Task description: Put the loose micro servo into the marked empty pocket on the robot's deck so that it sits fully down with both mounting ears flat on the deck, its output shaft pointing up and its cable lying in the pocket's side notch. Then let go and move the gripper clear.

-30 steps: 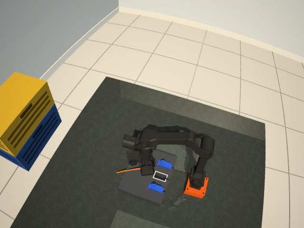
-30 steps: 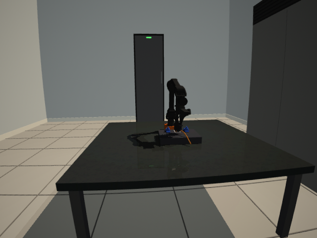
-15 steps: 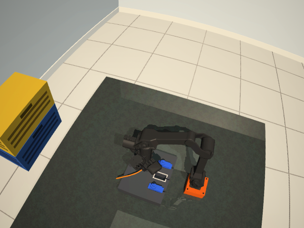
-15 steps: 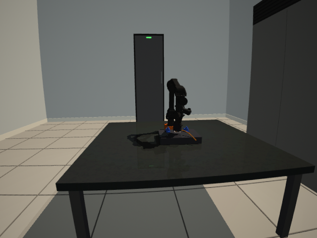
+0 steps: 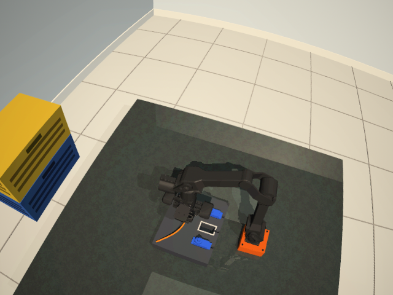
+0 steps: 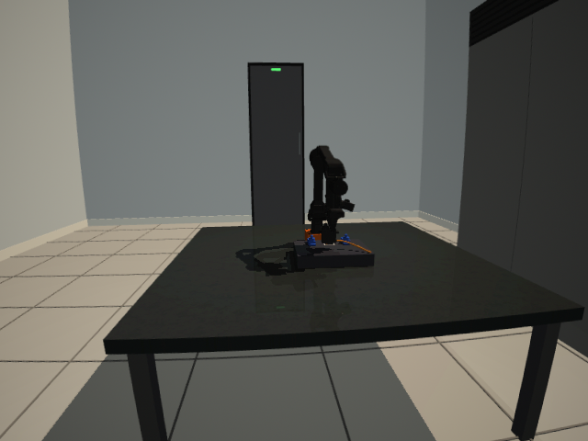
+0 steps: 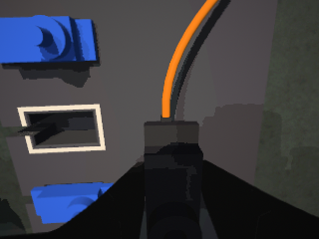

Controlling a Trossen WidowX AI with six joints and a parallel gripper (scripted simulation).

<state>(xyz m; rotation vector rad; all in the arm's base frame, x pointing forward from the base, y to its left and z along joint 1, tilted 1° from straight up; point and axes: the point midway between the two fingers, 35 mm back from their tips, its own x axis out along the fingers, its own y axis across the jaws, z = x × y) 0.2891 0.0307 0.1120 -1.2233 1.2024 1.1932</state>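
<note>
Now: gripper tip 10 mm short of the dark grey deck and 100 mm above it.
</note>
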